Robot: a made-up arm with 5 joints.
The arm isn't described. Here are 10 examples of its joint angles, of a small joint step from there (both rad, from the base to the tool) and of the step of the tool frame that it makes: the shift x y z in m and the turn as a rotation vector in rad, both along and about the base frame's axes.
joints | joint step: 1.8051 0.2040 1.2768 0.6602 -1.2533 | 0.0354 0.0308 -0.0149 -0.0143 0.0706
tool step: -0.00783 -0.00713 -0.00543 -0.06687 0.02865 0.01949
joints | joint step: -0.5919 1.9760 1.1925 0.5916 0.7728 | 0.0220 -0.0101 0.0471 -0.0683 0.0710
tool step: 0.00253 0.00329 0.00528 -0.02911 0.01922 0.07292
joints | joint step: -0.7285 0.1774 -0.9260 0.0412 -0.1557 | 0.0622 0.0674 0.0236 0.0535 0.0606
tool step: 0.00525 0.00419 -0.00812 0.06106 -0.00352 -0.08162
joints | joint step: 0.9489 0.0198 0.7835 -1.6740 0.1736 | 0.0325 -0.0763 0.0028 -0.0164 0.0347
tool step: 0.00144 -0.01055 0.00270 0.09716 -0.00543 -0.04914
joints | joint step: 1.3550 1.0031 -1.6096 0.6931 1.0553 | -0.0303 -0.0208 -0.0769 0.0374 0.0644
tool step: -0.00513 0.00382 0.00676 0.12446 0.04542 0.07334
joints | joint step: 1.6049 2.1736 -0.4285 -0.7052 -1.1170 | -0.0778 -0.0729 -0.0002 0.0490 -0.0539
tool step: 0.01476 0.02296 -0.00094 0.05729 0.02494 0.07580
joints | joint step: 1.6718 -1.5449 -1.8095 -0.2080 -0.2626 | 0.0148 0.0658 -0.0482 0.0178 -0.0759
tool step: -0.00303 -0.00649 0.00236 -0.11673 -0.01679 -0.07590
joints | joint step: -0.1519 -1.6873 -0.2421 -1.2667 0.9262 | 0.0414 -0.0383 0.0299 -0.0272 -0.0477
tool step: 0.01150 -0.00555 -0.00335 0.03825 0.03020 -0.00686
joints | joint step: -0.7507 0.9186 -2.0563 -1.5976 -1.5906 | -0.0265 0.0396 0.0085 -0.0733 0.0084
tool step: 0.00273 -0.00048 -0.00392 0.00335 -0.10215 -0.02181
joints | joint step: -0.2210 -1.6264 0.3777 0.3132 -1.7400 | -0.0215 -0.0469 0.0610 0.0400 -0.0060
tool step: 0.00157 0.00684 -0.00099 -0.04931 0.03026 0.00788
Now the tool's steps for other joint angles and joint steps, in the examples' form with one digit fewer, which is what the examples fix.
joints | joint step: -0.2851 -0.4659 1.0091 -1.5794 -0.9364 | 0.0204 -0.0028 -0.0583 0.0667 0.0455
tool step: 0.0020 -0.0004 0.0058 -0.0433 -0.0466 -0.0104
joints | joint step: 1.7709 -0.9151 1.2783 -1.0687 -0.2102 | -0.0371 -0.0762 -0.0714 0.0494 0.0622
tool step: 0.0106 0.0052 0.0031 0.0113 -0.0207 0.0587
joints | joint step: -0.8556 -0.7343 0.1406 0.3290 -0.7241 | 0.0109 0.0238 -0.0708 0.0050 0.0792
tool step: -0.0004 -0.0037 -0.0058 0.0912 0.0314 0.0248
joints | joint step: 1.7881 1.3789 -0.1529 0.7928 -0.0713 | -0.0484 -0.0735 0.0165 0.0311 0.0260
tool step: 0.0115 0.0089 0.0012 0.0340 -0.0491 0.1010
